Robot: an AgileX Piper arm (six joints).
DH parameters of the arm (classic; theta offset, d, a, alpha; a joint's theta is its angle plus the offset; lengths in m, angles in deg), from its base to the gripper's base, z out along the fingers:
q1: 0 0.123 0 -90
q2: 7.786 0 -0.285 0
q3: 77.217 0 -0.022 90
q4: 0 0.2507 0 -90
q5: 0 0 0 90
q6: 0 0.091 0 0
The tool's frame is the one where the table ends.
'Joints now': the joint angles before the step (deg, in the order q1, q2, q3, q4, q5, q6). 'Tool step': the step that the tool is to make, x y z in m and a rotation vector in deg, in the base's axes. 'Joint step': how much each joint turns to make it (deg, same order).
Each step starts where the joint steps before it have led.
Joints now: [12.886 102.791 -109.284 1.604 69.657 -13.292]
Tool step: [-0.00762 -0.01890 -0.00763 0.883 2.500 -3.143]
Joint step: [-2.771 -2.341 4.639 1.048 -0.047 0.650]
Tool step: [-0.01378 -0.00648 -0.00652 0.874 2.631 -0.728]
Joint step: [-0.936 -2.812 4.879 1.318 0.382 0.002]
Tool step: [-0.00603 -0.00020 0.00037 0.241 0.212 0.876]
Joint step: [-0.045 -1.222 1.476 0.704 -0.016 -0.942]
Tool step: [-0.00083 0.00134 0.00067 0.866 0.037 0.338]
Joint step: [0.000 -0.132 0.057 0.981 -0.005 -0.249]
